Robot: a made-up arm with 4 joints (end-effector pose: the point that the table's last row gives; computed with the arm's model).
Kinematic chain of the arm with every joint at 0, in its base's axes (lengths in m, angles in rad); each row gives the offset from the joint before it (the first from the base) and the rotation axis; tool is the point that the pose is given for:
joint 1: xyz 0 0 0.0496 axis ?
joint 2: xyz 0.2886 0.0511 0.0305 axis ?
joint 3: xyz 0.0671 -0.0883 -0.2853 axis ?
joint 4: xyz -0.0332 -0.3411 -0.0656 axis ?
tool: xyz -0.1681 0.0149 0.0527
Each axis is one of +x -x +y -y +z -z.
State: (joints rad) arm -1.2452 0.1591 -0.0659 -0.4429
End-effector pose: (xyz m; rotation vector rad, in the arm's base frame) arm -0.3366 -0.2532 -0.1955 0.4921 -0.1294 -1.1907
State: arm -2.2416 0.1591 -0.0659 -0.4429
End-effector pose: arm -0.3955 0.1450 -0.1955 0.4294 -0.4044 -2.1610
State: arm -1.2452 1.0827 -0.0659 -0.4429
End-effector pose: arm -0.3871 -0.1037 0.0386 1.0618 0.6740 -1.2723
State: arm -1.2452 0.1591 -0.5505 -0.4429
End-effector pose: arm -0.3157 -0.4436 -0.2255 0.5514 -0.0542 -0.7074
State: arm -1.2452 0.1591 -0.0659 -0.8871
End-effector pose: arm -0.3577 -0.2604 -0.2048 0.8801 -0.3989 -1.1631
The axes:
joint 1: +z
joint 2: +y
joint 3: -z
joint 4: -x

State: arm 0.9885 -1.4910 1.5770 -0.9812
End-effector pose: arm 0.1757 0.5695 -0.2518 2.3859 -0.7128 -0.2562
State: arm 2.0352 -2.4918 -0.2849 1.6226
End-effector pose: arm 0.0869 0.6556 0.3464 0.9410 -1.4524 -0.5504
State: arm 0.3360 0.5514 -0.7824 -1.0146
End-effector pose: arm 0.4198 -0.3271 -0.2843 1.0064 1.0761 0.7111
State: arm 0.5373 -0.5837 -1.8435 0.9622
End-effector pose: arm 0.7707 0.2809 0.0227 -0.8771 -1.6856 1.8736
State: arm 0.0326 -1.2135 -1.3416 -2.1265
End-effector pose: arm 0.7832 -0.2973 0.3313 0.8912 0.5433 1.4962
